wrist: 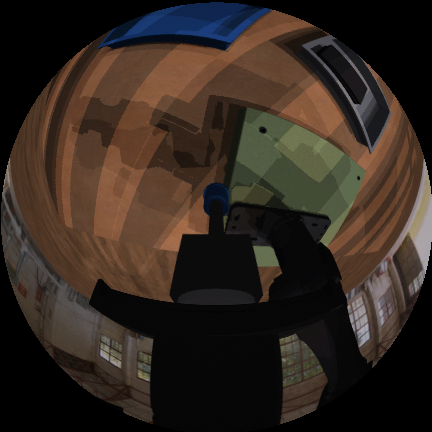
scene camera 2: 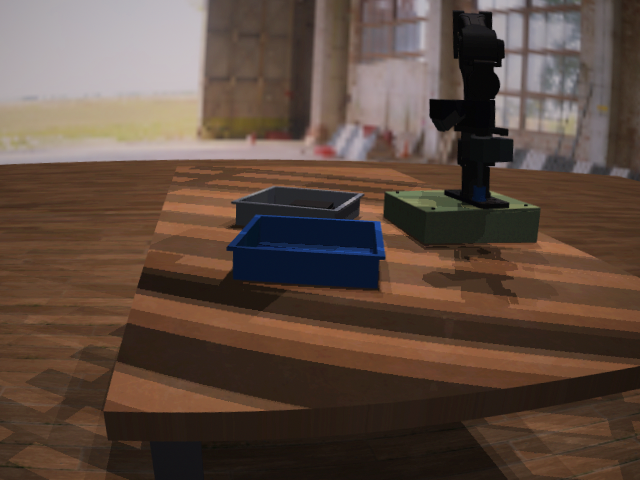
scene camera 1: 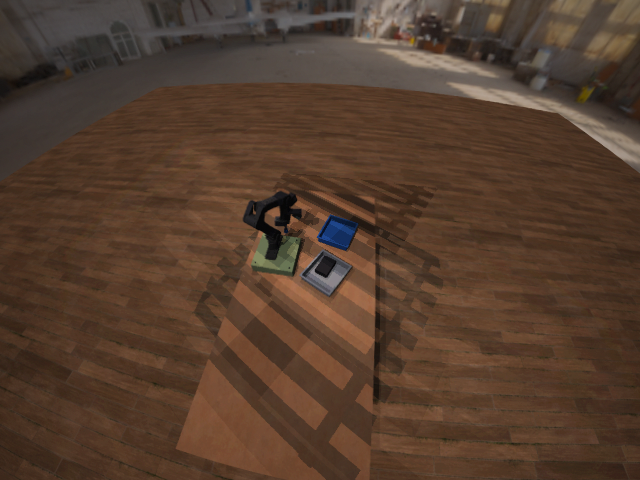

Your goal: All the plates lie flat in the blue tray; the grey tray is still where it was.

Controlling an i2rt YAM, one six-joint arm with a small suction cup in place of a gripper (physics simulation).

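Places are measured from the arm's base along level axes (x ahead, y left, z up), in millimetres.
Where they show: hand at its tool point: [wrist: 215,194] [scene camera 2: 479,200] [scene camera 1: 286,231]; arm's base at its link origin: [wrist: 284,227] [scene camera 1: 274,247].
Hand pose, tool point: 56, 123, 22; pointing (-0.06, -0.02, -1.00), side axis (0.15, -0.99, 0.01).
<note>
Things, the pixels of their top centre, and the offset from my tool point, as dx, dy, dz. Level surfaces: height alone.
- grey tray at its top centre: [scene camera 2: 301,196] [scene camera 1: 325,270] +304, -244, -40
- blue tray at its top centre: [scene camera 2: 312,232] [scene camera 1: 338,230] +350, +100, -40
- wooden table at its surface level: dz -90
A black, block-like plate or stack of plates [scene camera 1: 325,266] [scene camera 2: 316,204] [wrist: 342,75] lies flat in the grey tray [scene camera 1: 337,277] [scene camera 2: 249,212] [wrist: 363,106]. How many plates it holds I cannot tell. The blue tray [scene camera 1: 338,232] [scene camera 2: 305,271] [wrist: 175,25] stands beside the grey one, apart from it; no black plate shows in it, though its floor is partly hidden in scene camera 2. My suction cup [scene camera 1: 285,230] [scene camera 2: 479,194] [wrist: 216,199], blue and pointing down, is open, with nothing on it. It hangs beside the arm's base, away from both trays.
The green base block [scene camera 1: 262,263] [scene camera 2: 480,229] [wrist: 300,155] carries the arm and stands beside the trays. The wooden table [scene camera 1: 242,356] [scene camera 2: 310,341] has striped shadows, and its edge runs a little beyond the blue tray.
</note>
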